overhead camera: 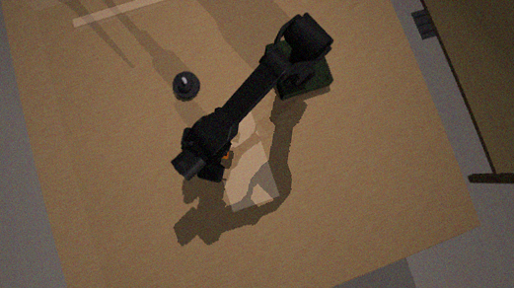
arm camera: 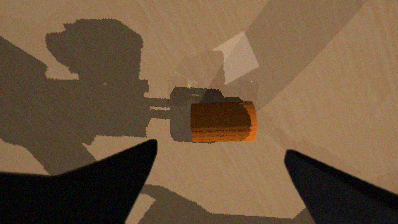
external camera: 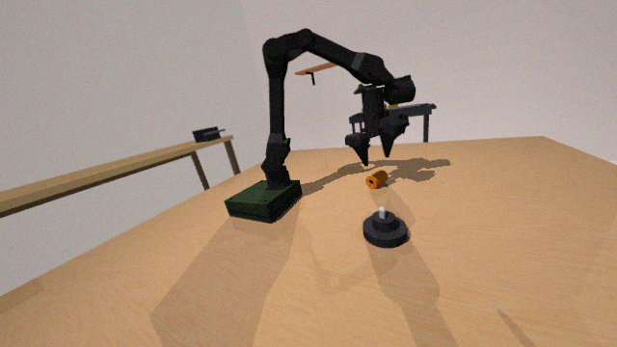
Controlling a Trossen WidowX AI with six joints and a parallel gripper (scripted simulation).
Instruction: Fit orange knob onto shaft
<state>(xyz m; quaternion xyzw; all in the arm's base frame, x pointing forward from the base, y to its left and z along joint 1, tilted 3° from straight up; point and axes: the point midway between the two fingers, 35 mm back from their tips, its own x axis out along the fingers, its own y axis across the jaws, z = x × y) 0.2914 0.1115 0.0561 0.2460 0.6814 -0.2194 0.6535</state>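
My gripper tip is now 1 cm to the right of the orange knob and 6 cm above it. The rest, counted from my gripper tip: black round pedestal (2 cm ahead, 24 cm to the right, 5 cm below).
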